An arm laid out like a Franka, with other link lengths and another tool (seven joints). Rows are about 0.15 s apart.
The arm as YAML. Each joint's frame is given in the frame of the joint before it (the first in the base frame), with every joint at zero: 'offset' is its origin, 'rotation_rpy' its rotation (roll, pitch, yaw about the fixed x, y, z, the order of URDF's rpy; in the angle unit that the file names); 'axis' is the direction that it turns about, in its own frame. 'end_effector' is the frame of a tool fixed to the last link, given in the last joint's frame.
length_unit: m
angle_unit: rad
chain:
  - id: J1
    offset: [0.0, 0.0, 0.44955]
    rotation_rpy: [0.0, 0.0, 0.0]
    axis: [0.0, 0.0, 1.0]
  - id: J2
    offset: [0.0, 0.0, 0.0]
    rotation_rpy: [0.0, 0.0, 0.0]
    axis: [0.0, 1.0, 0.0]
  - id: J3
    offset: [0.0, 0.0, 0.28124]
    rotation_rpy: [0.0, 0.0, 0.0]
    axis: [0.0, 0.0, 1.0]
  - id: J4
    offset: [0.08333, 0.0, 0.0]
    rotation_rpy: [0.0, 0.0, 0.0]
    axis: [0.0, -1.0, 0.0]
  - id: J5
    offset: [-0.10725, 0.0, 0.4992]
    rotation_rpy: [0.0, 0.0, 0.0]
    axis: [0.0, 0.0, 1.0]
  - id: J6
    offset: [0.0, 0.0, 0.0]
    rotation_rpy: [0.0, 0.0, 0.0]
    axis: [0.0, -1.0, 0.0]
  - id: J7
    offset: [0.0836, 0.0, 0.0]
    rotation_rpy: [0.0, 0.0, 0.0]
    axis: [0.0, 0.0, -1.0]
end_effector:
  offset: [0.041, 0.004, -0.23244]
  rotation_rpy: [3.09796, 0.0, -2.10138]
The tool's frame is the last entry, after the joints.
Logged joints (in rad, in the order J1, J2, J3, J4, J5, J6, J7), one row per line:
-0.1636 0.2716 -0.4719 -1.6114 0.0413 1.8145 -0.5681
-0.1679 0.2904 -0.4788 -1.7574 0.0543 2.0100 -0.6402
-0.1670 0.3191 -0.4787 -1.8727 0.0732 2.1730 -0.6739
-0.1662 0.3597 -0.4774 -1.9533 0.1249 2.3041 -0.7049
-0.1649 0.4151 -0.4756 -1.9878 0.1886 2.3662 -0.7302
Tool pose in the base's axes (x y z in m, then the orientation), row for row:
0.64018 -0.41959 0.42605 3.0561 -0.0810 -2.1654
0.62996 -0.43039 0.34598 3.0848 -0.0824 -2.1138
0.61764 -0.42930 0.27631 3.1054 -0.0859 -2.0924
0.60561 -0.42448 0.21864 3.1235 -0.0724 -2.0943
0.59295 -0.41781 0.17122 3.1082 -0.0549 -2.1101
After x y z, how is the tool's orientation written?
As angles about the fixed x, y, z axes (roll, pitch, yaw), in radians.
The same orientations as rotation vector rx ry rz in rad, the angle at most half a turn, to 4 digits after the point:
1.4160 -2.6782 -0.0569
1.4922 -2.6508 -0.0136
1.5251 -2.6402 0.0179
1.5341 -2.6589 0.0315
1.5165 -2.6778 -0.0030

